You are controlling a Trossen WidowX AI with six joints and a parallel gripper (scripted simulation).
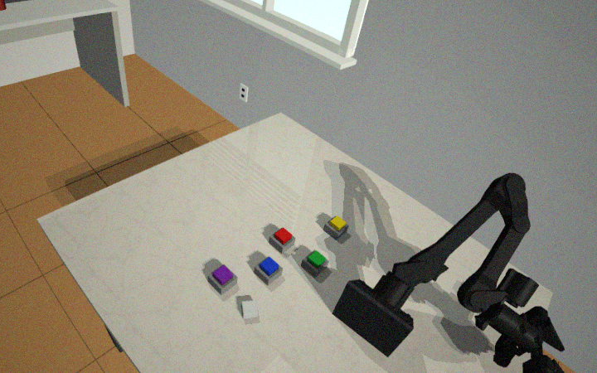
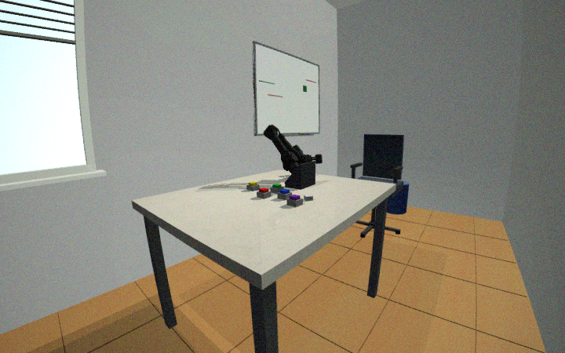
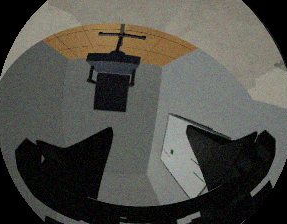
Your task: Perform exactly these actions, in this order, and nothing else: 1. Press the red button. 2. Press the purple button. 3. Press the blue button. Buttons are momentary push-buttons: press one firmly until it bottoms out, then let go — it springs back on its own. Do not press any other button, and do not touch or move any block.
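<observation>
Now: gripper tip 66 cm short of the red button, 22 cm to the right of it and 5 cm above it. The rest, counted from my gripper tip: yellow button (61 cm ahead, 7 cm to the left, 5 cm below); then green button (56 cm ahead, 20 cm to the left, 5 cm below); then blue button (62 cm ahead, 31 cm to the left, 5 cm below).
</observation>
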